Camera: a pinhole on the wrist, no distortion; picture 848 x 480 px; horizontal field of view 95.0 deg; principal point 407.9 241.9 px. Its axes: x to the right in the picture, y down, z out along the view. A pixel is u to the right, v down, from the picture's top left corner.
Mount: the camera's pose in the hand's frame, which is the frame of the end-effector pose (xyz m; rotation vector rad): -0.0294 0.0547 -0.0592 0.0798 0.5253 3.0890
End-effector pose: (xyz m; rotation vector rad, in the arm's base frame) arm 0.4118 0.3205 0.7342 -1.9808 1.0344 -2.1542
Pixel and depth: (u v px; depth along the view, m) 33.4 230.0 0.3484
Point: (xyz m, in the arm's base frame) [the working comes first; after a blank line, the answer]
In the camera's frame: -0.3358 -0.0107 0.3484

0.5060 -0.0706 0.9230
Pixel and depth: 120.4 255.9 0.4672
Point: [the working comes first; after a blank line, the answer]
In the camera's frame: -0.3457 0.0168 0.4672

0.6061 -0.1409 0.9262
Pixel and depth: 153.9 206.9 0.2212
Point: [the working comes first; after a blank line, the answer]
In the camera's frame: -0.1446 -0.0199 0.2212

0.4526 0.0919 0.7694
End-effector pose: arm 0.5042 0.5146 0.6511 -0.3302 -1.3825 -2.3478
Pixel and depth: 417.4 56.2 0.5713
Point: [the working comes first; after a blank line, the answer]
In the camera's frame: 0.0140 -0.2731 0.5713

0.7424 0.6408 1.2261
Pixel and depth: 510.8 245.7 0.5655
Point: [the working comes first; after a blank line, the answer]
In the camera's frame: 0.1498 0.0055 0.5655

0.7464 0.8656 1.0127
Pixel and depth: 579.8 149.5 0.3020
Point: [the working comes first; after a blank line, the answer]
In the camera's frame: 0.1336 -0.0718 0.3020

0.7370 0.6309 0.8694
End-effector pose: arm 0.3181 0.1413 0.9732 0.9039 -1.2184 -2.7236
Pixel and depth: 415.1 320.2 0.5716
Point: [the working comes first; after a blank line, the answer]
In the camera's frame: 0.0106 0.1152 0.5716

0.0318 0.4004 1.3442
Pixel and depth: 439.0 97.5 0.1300
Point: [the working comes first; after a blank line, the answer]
In the camera's frame: 0.0104 -0.0483 0.1300

0.2915 0.0823 1.1138
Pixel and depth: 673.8 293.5 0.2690
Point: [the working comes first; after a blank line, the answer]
In the camera's frame: 0.1841 0.0357 0.2690

0.3497 0.2578 1.2633
